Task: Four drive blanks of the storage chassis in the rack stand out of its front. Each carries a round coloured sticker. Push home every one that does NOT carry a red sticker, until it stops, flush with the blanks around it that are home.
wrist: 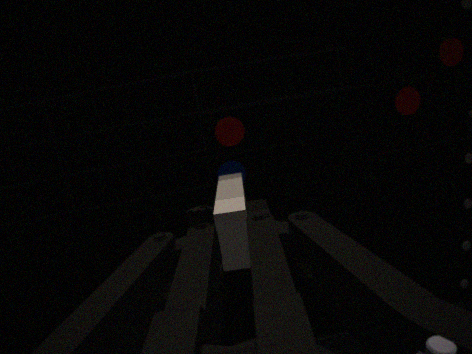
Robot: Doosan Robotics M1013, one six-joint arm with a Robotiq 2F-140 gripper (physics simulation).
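Frame: origin at the arm's base, x up, y right, z ahead, level; metres.
Where they show: gripper, fingertip midpoint: (233, 195).
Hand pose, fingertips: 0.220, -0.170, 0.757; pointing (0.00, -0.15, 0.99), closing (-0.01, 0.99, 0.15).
Note:
Each offset is from my fingertips to the top centre of the thing, as dx, dy, dz. "*": to the spot under its first point.
The front of the storage chassis is very dark, and the edges of its drive blanks are barely visible. A blue sticker @(+0.024, +0.001, +0.001) (231, 166) shows right at the pale tips of my gripper (233, 195), which partly cover it. The gripper is shut, with nothing between its fingers. A red sticker @(+0.052, +0.005, +0.002) (230, 131) sits just above the blue one in the view. A second red sticker @(+0.052, +0.125, +0.029) (408, 100) and a third red sticker @(+0.081, +0.159, +0.037) (452, 51) are at the upper right. How far each blank stands out, and whether the tips touch the blue-stickered blank, cannot be told.
A column of small pale round spots @(* -0.112, +0.202, +0.097) (466, 245) runs down the right edge of the view. A whitish rounded part (441, 344) shows at the lower right corner. Faint lines between blanks cross the dark front.

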